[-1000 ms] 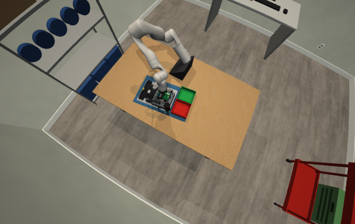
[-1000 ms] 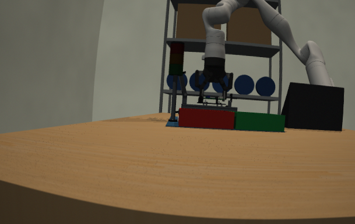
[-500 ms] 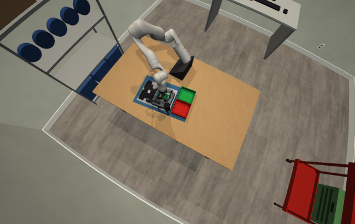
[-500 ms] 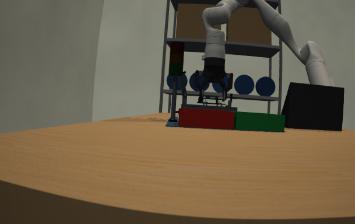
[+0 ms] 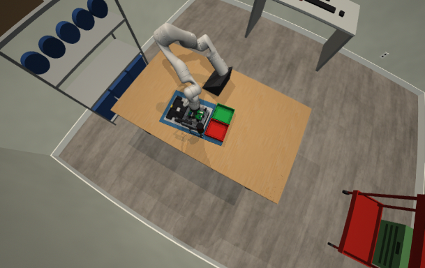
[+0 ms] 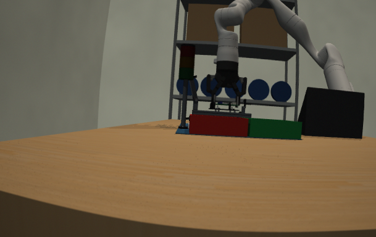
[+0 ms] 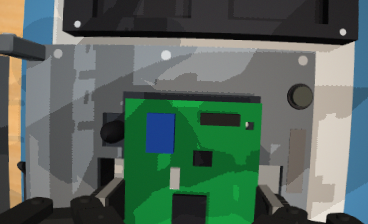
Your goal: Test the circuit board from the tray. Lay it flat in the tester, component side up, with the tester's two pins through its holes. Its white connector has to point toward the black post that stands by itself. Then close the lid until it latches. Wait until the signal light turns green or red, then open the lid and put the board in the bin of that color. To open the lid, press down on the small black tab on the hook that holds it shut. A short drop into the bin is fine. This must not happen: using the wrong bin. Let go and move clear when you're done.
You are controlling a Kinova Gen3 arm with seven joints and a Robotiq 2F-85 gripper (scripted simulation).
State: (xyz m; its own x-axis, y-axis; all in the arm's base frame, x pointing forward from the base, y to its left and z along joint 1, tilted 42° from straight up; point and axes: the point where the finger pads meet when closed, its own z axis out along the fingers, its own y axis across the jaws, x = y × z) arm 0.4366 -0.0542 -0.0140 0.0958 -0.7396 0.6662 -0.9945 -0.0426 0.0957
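Now: hand right at the green circuit board. Also, from my hand: tester lid: 12 cm ahead, 1 cm to the left, 10 cm above; red bin: 3 cm ahead, 20 cm to the left, 7 cm below; green bin: 12 cm behind, 19 cm to the left, 7 cm below.
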